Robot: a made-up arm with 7 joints.
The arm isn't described. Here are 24 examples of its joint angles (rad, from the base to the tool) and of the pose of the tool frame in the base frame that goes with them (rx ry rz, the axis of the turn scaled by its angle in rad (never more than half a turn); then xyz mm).
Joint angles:
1: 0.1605 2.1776 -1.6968 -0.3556 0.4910 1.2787 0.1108
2: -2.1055 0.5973 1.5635 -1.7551 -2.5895 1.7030 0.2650
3: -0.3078 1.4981 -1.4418 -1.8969 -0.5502 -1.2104 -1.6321
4: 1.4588 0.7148 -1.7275 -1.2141 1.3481 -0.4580 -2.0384
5: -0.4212 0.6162 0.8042 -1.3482 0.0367 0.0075 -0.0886
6: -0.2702 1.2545 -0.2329 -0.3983 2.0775 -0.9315 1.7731
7: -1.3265 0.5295 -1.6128 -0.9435 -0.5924 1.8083 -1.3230
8: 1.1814 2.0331 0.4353 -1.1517 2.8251 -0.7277 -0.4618
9: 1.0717 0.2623 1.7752 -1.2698 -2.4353 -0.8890 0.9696
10: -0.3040 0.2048 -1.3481 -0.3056 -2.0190 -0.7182 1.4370
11: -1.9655 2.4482 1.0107 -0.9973 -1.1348 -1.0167 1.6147
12: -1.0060 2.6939 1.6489 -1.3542 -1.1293 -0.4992 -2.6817
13: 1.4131 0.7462 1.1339 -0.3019 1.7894 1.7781 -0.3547
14: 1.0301 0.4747 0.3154 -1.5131 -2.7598 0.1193 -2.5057
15: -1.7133 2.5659 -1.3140 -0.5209 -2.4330 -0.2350 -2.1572
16: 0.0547 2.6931 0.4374 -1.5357 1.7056 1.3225 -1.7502
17: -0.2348 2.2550 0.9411 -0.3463 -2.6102 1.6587 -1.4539
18: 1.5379 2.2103 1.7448 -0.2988 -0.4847 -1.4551 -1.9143
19: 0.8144 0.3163 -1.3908 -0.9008 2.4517 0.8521 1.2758
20: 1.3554 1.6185 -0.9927 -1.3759 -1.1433 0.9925 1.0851
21: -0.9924 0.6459 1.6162 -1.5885 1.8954 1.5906 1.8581
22: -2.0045 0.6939 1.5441 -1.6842 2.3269 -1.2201 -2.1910
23: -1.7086 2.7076 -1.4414 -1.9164 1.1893 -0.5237 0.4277
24: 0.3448 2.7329 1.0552 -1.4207 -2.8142 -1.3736 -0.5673
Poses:
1: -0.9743 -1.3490 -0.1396 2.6 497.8 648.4
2: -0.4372 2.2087 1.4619 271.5 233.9 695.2
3: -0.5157 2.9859 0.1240 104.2 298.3 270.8
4: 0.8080 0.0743 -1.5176 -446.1 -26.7 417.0
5: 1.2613 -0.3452 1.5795 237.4 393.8 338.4
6: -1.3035 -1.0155 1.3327 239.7 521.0 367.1
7: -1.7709 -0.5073 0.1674 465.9 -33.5 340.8
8: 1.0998 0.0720 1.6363 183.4 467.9 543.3
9: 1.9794 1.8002 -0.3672 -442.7 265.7 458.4
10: 1.6791 -0.3018 -2.0372 211.8 48.3 -28.1
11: -0.8337 1.7883 -2.0965 -381.9 365.4 543.5
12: 0.4448 -2.2607 -0.0593 -360.0 108.8 734.0
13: -0.5481 1.5802 1.1418 -424.1 308.1 545.0
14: 0.8813 0.7684 1.0556 -241.3 316.5 221.0
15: 0.5268 0.1248 2.5230 -204.8 480.1 665.1
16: -2.6033 0.1094 1.1164 189.1 80.6 826.6
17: 0.6806 -2.1460 0.1574 -37.4 380.0 867.8
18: -1.0255 1.0310 0.4976 221.1 428.2 687.0
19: 0.9932 -2.3514 -0.3928 -267.7 -30.9 138.5
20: 2.5742 0.4673 -1.5151 -234.5 405.1 457.0
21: -1.3284 0.1240 -0.9227 177.7 344.1 382.4
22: -1.4551 0.1501 1.3125 268.7 318.1 627.3
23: 1.1303 -1.0490 1.0537 -11.4 383.8 655.0
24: -0.1928 -0.7470 1.3025 212.1 43.5 865.3
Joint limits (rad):
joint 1: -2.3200..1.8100
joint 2: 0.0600..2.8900
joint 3: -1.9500..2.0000
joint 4: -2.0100..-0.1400
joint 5: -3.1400..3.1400
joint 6: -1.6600..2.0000
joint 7: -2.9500..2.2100
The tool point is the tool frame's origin. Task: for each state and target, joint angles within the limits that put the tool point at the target. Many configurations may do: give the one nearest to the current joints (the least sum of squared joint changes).
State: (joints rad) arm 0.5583 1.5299 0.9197 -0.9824 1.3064 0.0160 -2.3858
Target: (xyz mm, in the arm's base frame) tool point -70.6 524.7 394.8
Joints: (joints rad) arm 0.5634 1.0521 0.8033 -0.6417 1.3118 0.0448 -2.3617
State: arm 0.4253 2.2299 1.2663 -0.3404 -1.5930 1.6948 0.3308
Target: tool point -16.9 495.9 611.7
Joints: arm 0.3793 1.6812 1.1705 -0.2035 -1.6139 1.7178 0.2390
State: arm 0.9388 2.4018 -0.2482 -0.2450 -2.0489 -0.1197 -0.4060
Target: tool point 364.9 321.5 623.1
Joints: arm 1.0576 2.7767 -0.0874 -0.7112 -2.0271 -0.0068 -0.3512
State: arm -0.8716 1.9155 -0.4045 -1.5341 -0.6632 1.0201 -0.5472
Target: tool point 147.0 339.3 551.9
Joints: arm -0.4195 2.1611 -1.0058 -1.9970 -0.7197 1.1086 -0.5222
